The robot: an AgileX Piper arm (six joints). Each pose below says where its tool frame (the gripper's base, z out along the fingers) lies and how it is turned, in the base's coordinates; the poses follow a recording.
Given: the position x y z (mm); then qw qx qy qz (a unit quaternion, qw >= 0).
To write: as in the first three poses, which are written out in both.
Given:
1: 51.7 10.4 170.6 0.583 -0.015 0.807 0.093
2: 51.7 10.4 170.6 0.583 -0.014 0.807 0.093
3: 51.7 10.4 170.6 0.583 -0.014 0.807 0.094
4: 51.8 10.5 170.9 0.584 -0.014 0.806 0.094
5: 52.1 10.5 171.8 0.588 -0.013 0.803 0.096
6: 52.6 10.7 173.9 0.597 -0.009 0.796 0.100
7: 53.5 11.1 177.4 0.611 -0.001 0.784 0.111
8: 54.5 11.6 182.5 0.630 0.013 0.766 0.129
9: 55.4 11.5 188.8 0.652 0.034 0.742 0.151
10: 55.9 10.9 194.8 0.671 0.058 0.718 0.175
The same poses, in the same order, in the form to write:
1: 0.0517 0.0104 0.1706 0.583 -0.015 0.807 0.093
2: 0.0517 0.0104 0.1706 0.583 -0.014 0.807 0.093
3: 0.0517 0.0104 0.1706 0.583 -0.014 0.807 0.094
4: 0.0518 0.0105 0.1709 0.584 -0.014 0.806 0.094
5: 0.0521 0.0105 0.1718 0.588 -0.013 0.803 0.096
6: 0.0526 0.0107 0.1739 0.597 -0.009 0.796 0.100
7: 0.0535 0.0111 0.1774 0.611 -0.001 0.784 0.111
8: 0.0545 0.0116 0.1825 0.630 0.013 0.766 0.129
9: 0.0554 0.0115 0.1888 0.652 0.034 0.742 0.151
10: 0.0559 0.0109 0.1948 0.671 0.058 0.718 0.175
